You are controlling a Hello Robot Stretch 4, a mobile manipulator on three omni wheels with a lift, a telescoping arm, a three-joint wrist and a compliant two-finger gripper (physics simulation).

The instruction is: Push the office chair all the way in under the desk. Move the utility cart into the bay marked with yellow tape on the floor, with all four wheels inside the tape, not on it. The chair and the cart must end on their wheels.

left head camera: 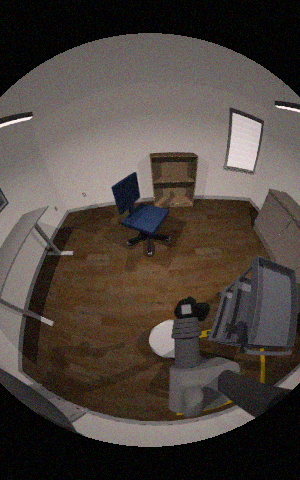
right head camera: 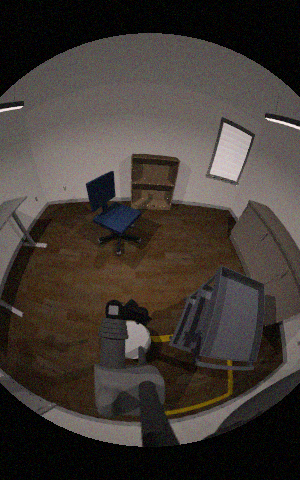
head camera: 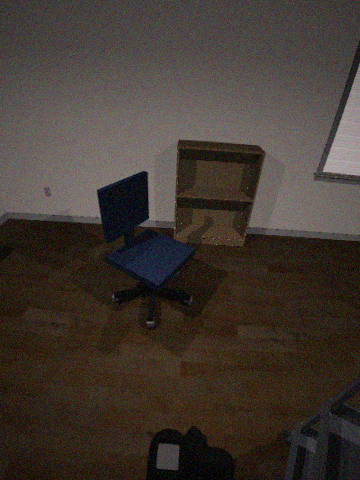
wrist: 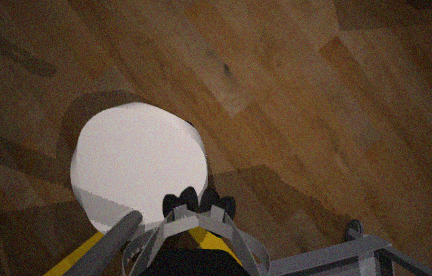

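Where they show: gripper, fingertip midpoint: [wrist: 199, 202]; robot's base, origin of the base link: [left head camera: 169, 337] [right head camera: 130, 338] [wrist: 148, 167].
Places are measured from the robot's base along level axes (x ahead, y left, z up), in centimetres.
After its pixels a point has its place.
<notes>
The blue office chair [head camera: 152, 256] @[x 139.5, y 24.2, z 44.2 cm] [left head camera: 146, 218] @[x 136.9, y 22.9, z 44.2 cm] [right head camera: 118, 218] @[x 136.0, y 21.7, z 44.2 cm] stands upright on its wheels in open floor, away from the desk [left head camera: 20, 240] @[x 68.3, y 162.2, z 92.2 cm] [right head camera: 10, 210] @[x 99.3, y 162.3, z 92.2 cm] at the left. The grey utility cart [head camera: 325, 432] @[x 35.7, y -59.0, z 49.6 cm] [left head camera: 275, 310] @[x 5.0, y -72.7, z 76.6 cm] [right head camera: 235, 320] @[x 7.7, y -71.3, z 76.6 cm] [wrist: 325, 256] @[x 29.4, y -55.9, z 15.9 cm] is at the right, close beside my arm. It stands over part of the yellow tape [left head camera: 262, 367] @[x -74.7, y -120.3, z -2.8 cm] [right head camera: 200, 404] @[x -105.4, y -78.7, z -2.8 cm] [wrist: 74, 258] @[x -44.6, y -10.2, z -2.8 cm]. One dark wheel shows in the wrist view; the other wheels are hidden, so I cannot tell how they sit against the tape. My gripper [wrist: 199, 202] @[x 17.1, y -8.7, z 68.6 cm] is shut and empty, apart from the cart's frame.
A wooden bookcase [head camera: 220, 146] @[x 234.8, y -24.1, z 103.2 cm] [left head camera: 174, 155] @[x 227.1, y -25.4, z 101.9 cm] [right head camera: 155, 157] @[x 226.2, y -24.1, z 103.2 cm] stands against the far wall, behind and right of the chair. A long cabinet [left head camera: 275, 225] @[x 114.1, y -178.0, z 48.5 cm] [right head camera: 262, 250] @[x 83.3, y -178.9, z 54.1 cm] lines the right wall beyond the cart. A white round disc [left head camera: 161, 340] @[x -1.1, y 8.0, z 18.7 cm] [right head camera: 136, 341] @[x -1.2, y -6.6, z 18.7 cm] [wrist: 140, 160] @[x 3.5, y 2.0, z 18.7 cm] is below my wrist.
</notes>
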